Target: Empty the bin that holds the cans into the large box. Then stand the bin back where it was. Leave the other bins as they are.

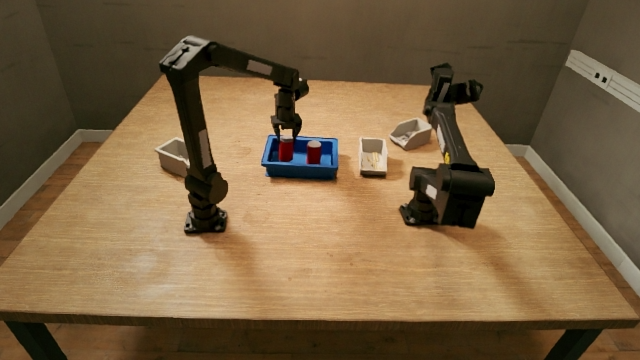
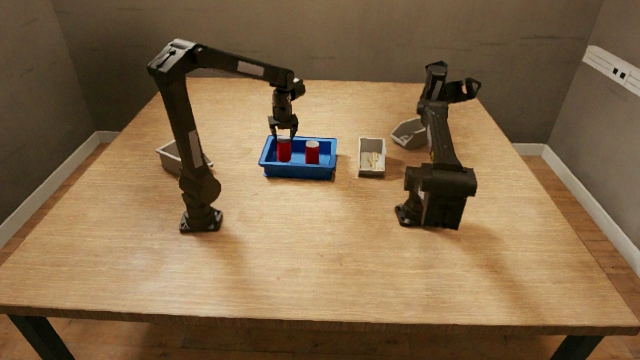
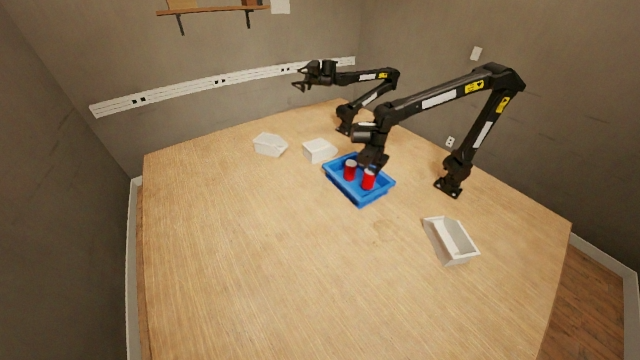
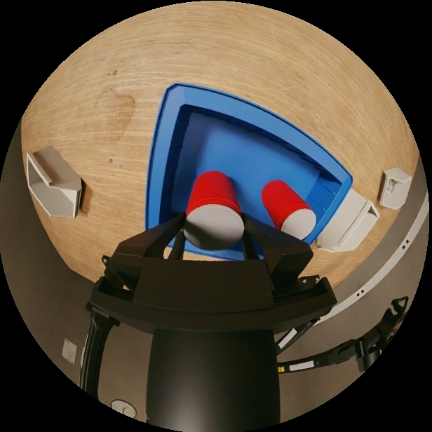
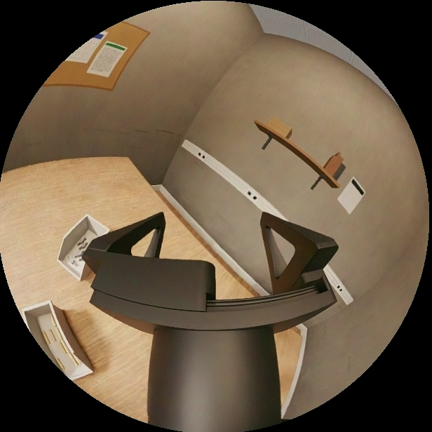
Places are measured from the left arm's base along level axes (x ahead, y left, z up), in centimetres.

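Pixels of known places: left gripper, fingertip midpoint: (image 1: pixel 286 142) (image 2: pixel 283 143) (image 3: pixel 369 174); right gripper, fingertip midpoint: (image 1: pixel 469 89) (image 2: pixel 467 87) (image 3: pixel 294 77); left arm's base, origin of the base link: (image 1: pixel 206 223) (image 2: pixel 201 222) (image 3: pixel 447 188); right arm's base, origin of the base link: (image 1: pixel 419 216) (image 2: pixel 415 216) (image 3: pixel 345 131).
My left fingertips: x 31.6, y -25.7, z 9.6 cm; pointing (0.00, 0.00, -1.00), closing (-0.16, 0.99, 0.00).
Note:
Ahead of a thing's pixels: the offset from my left fingertips to its top centre.
The large blue box @[dx +0.0, dy -5.7, dz -3.2 cm] (image 1: pixel 300 172) (image 2: pixel 300 172) (image 3: pixel 345 192) (image 4: pixel 162 145) stands mid-table. My left gripper (image 1: pixel 286 137) (image 2: pixel 283 137) (image 3: pixel 372 169) (image 4: pixel 213 217) is shut on a red can @[dx -0.1, dy +0.0, dz +1.9 cm] (image 1: pixel 286 151) (image 2: pixel 283 151) (image 3: pixel 368 181) (image 4: pixel 212 190), held upright low inside the box; whether it touches the floor I cannot tell. Another red can @[dx +0.0, dy -10.4, dz -0.5 cm] (image 1: pixel 314 154) (image 2: pixel 312 154) (image 3: pixel 349 171) (image 4: pixel 280 200) stands in the box beside it. A grey bin @[dx -1.0, dy +36.4, dz -2.0 cm] (image 1: pixel 172 162) (image 2: pixel 170 162) (image 3: pixel 452 260) (image 4: pixel 70 170) without visible contents stands upright behind my left arm. My right gripper (image 1: pixel 475 90) (image 2: pixel 471 87) (image 3: pixel 298 79) (image 5: pixel 212 216) is open, raised and empty.
A grey bin with tan pieces @[dx -1.8, dy -32.8, dz -2.1 cm] (image 1: pixel 373 172) (image 2: pixel 371 173) (image 3: pixel 315 151) (image 4: pixel 345 220) (image 5: pixel 75 345) stands close to the box. Another grey bin with small dark parts @[dx +16.1, dy -53.5, dz -2.1 cm] (image 1: pixel 422 137) (image 2: pixel 412 142) (image 3: pixel 267 145) (image 5: pixel 70 240) stands farther back, near my right arm.

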